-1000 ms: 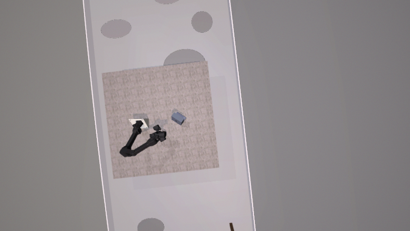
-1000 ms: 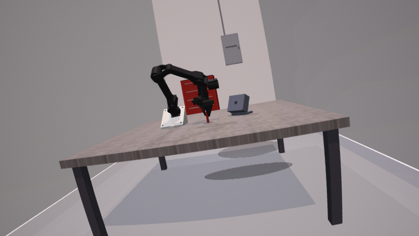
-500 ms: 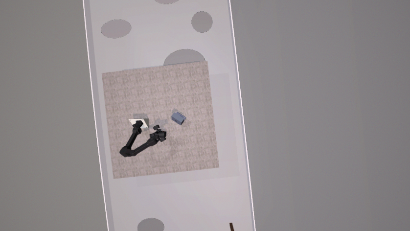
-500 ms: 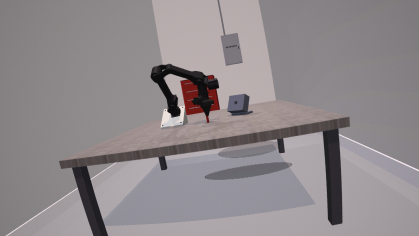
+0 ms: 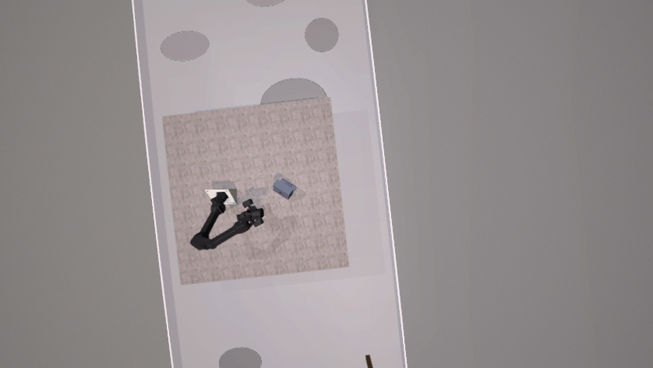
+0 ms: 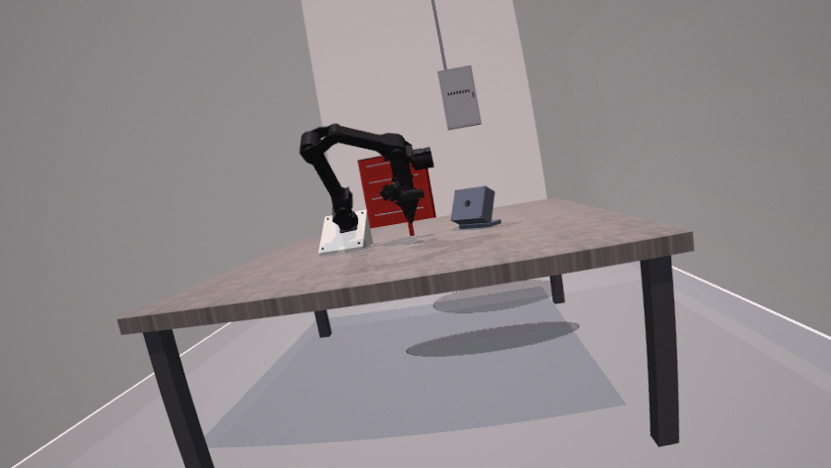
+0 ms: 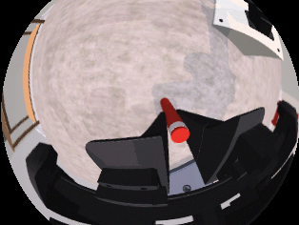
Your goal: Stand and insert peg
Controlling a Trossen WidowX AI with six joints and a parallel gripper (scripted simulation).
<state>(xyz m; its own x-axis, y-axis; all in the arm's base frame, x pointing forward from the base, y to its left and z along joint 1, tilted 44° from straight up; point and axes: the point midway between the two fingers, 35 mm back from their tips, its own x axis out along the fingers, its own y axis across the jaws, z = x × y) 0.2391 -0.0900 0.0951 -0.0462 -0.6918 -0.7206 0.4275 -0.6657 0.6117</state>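
Right now the sloped panel is 190 mm ahead of my gripper tip, 140 mm to the left of it and 10 mm above it. Round my gripper tip: red peg (20 mm above).
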